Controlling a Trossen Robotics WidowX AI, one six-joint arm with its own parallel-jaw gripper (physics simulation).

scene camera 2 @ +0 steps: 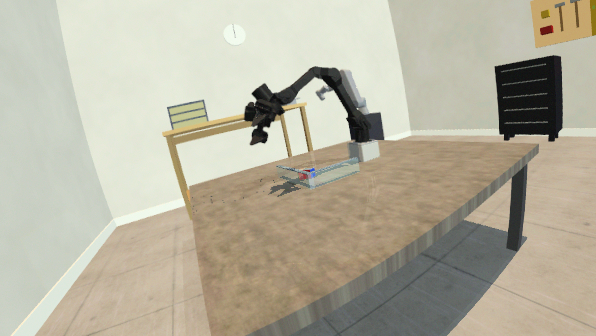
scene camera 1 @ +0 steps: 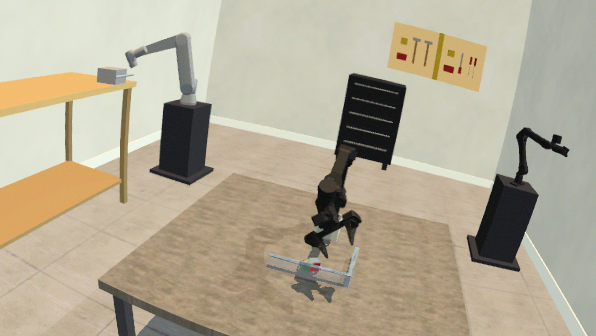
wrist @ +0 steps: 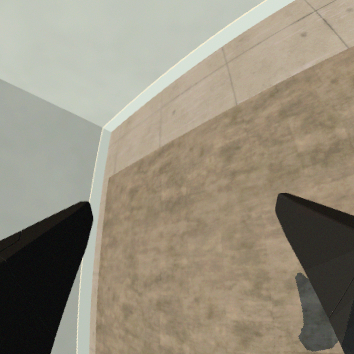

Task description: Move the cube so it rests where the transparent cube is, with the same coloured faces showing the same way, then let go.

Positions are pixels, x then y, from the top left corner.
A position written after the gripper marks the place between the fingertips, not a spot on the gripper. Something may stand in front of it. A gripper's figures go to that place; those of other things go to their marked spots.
Labels:
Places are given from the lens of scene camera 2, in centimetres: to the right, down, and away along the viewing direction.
gripper (scene camera 2: 251, 135): -16, -11, 83
L-shaped frame (scene camera 2: 310, 180): 5, 5, 88

